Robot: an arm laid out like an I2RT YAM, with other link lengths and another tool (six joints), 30 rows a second.
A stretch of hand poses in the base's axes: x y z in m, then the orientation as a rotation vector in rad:
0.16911, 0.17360, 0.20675, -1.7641, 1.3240, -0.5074
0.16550, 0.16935, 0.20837, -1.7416, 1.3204, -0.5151
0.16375, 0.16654, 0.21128, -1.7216, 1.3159, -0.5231
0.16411, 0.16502, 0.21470, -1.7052, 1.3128, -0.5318
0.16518, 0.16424, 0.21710, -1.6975, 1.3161, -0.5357
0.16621, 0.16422, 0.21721, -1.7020, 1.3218, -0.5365
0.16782, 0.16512, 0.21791, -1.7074, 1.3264, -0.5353
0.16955, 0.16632, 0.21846, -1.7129, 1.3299, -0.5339
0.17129, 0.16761, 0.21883, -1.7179, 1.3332, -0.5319
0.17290, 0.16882, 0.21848, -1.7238, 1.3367, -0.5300
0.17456, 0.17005, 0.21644, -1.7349, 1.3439, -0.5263
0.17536, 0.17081, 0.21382, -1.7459, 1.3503, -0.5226
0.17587, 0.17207, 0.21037, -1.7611, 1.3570, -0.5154
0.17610, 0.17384, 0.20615, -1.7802, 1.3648, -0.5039
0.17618, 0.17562, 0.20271, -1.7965, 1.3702, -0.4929
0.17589, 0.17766, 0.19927, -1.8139, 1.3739, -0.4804
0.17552, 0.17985, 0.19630, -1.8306, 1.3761, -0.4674
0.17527, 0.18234, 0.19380, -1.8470, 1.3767, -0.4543
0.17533, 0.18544, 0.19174, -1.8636, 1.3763, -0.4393
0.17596, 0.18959, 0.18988, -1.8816, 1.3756, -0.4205
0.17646, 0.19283, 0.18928, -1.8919, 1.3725, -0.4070
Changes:
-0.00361, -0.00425, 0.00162, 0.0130, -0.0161, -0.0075
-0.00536, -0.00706, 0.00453, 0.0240, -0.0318, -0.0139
-0.00500, -0.00858, 0.00795, 0.0318, -0.0453, -0.0203
-0.00393, -0.00936, 0.01035, 0.0348, -0.0488, -0.0264
-0.00290, -0.00938, 0.01046, 0.0303, -0.0438, -0.0290
-0.00129, -0.00848, 0.01116, 0.0263, -0.0381, -0.0298
0.00044, -0.00728, 0.01171, 0.0226, -0.0329, -0.0298
0.00218, -0.00599, 0.01208, 0.0195, -0.0278, -0.0296
0.00379, -0.00478, 0.01173, 0.0157, -0.0222, -0.0293
0.00545, -0.00355, 0.00969, 0.0085, -0.0112, -0.0291
0.00625, -0.00279, 0.00707, 0.0015, -0.0007, -0.0284
0.00676, -0.00153, 0.00362, -0.0068, 0.0135, -0.0253
0.00699, 0.00024, -0.00060, -0.0159, 0.0322, -0.0202
0.00707, 0.00202, -0.00404, -0.0229, 0.0480, -0.0147
0.00678, 0.00406, -0.00748, -0.0297, 0.0640, -0.0072
0.00641, 0.00625, -0.01045, -0.0357, 0.0791, 0.0011
0.00616, 0.00874, -0.01295, -0.0412, 0.0933, 0.0104
0.00622, 0.01184, -0.01501, -0.0458, 0.1079, 0.0209
0.00685, 0.01599, -0.01687, -0.0496, 0.1249, 0.0334
0.00735, 0.01923, -0.01747, -0.0501, 0.1345, 0.0432

